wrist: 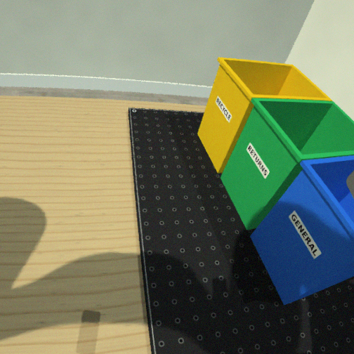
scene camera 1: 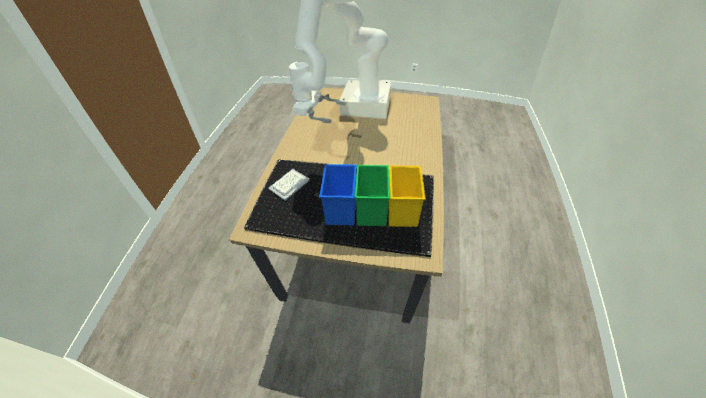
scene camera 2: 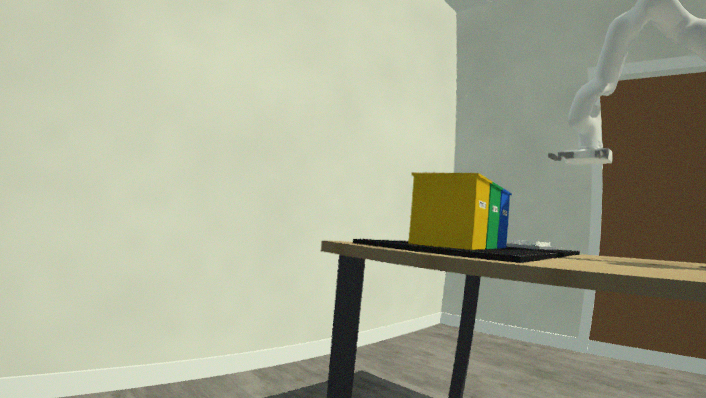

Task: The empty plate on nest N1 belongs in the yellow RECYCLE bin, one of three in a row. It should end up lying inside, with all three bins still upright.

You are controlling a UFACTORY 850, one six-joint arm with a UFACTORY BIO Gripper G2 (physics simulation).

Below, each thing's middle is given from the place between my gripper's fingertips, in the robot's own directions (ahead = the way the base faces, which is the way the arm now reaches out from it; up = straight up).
I see my gripper 300 mm short of the blue bin (scene camera 1: 337,193), 40 mm to the right of it and 210 mm above it. The rest, counted from my hand: yellow bin (scene camera 2: 450,210) (280 mm ahead, 300 mm to the left, 210 mm below); green bin (scene camera 1: 372,192) (290 mm ahead, 170 mm to the left, 210 mm below).
